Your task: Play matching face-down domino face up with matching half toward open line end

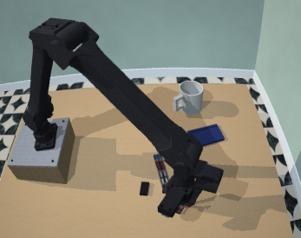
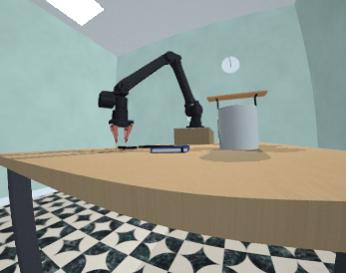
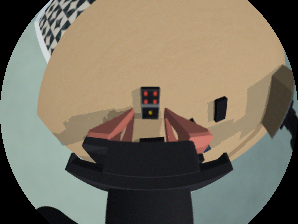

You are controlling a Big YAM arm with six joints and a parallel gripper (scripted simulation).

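Now: hand 30 mm above the domino. The rest, counted from my hand: white mug (460 mm to the left, 130 mm ahead, 10 mm above).
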